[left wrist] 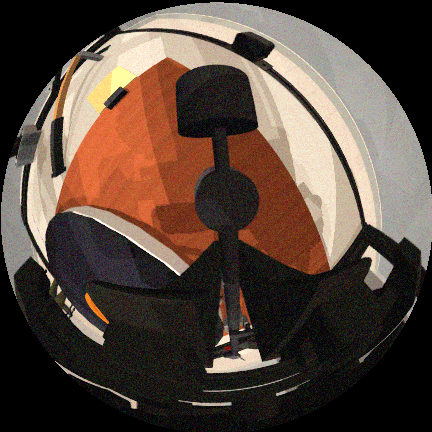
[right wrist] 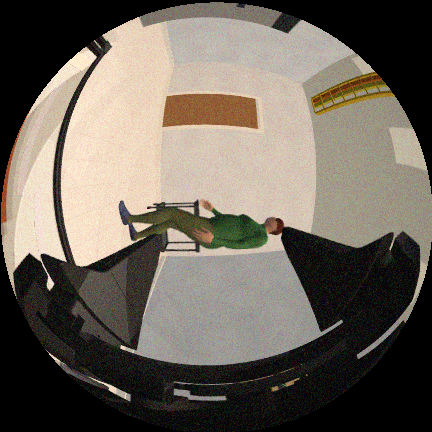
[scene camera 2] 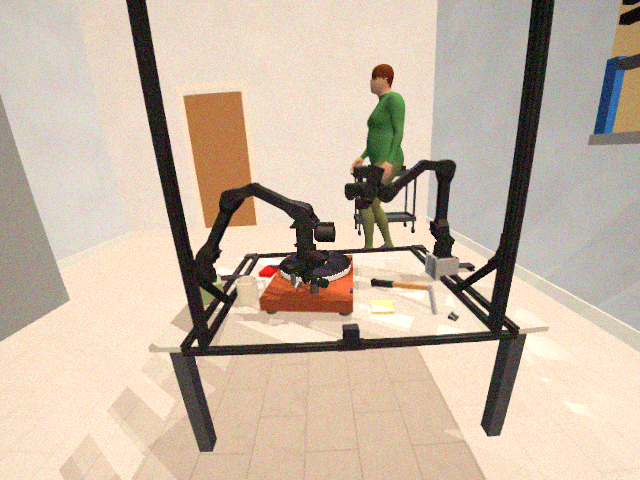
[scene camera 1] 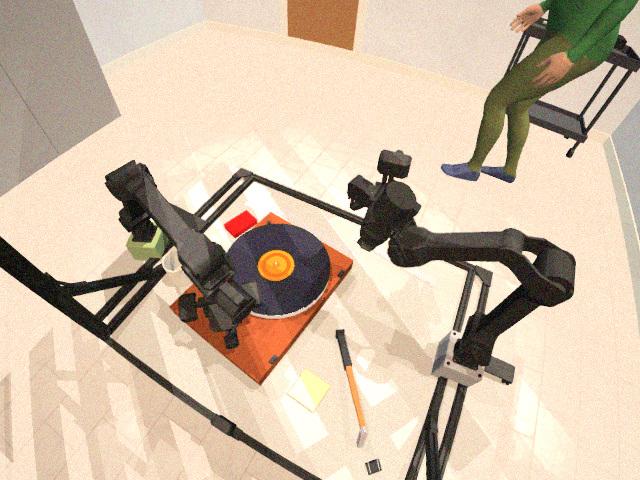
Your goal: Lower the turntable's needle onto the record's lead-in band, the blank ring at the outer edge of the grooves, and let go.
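Places are measured from the left arm's base along level axes (x back, y right, z up), in centimetres.
Where they show: left gripper, between the fingertips: (scene camera 2: 306, 283); right gripper, between the fingertips: (right wrist: 222, 237); left arm's base, origin of its link: (scene camera 1: 145, 233); right arm's base, origin of its link: (scene camera 2: 442, 255) (scene camera 1: 466, 354).
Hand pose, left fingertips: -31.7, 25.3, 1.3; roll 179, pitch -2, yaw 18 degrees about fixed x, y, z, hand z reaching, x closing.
Note:
Each offset is from my left fingertips to the top centre of the thing, as dx, dy, dz. "*": to the spot under its first point.
The orange-brown turntable (scene camera 1: 276, 343) (scene camera 2: 310, 303) (left wrist: 125, 165) carries a dark record {-10.9, -15.8, +0.2} (scene camera 1: 307, 248) (scene camera 2: 338, 263) (left wrist: 90, 250) with an orange label. The black tonearm {+1.9, -5.1, +3.9} (left wrist: 221, 150), with its thick counterweight {-3.0, +7.2, +3.9} (left wrist: 216, 100) and round pivot {* -1.5, +3.5, +3.2} (left wrist: 227, 200), runs between the fingers of my left gripper (left wrist: 226, 246). The left gripper is low over the turntable beside the record and shut on the tonearm. The needle and the lead-in band beneath it are hidden by the fingers and arm. My right gripper (right wrist: 222, 237) is open and empty, away from the turntable, facing the room.
A red block {+4.1, -36.6, -7.1} (scene camera 1: 240, 223) (scene camera 2: 267, 271) lies behind the turntable. A white mug {* +21.4, -17.7, -4.9} (scene camera 1: 172, 262) (scene camera 2: 247, 291) and green box (scene camera 1: 147, 248) stand left. A yellow note {-21.7, +15.1, -8.0} (scene camera 1: 310, 390) (scene camera 2: 382, 306), hammer (scene camera 1: 353, 387) (scene camera 2: 408, 285) and small dark item {-36.8, +31.6, -6.9} (scene camera 1: 373, 466) (scene camera 2: 453, 316) lie right.

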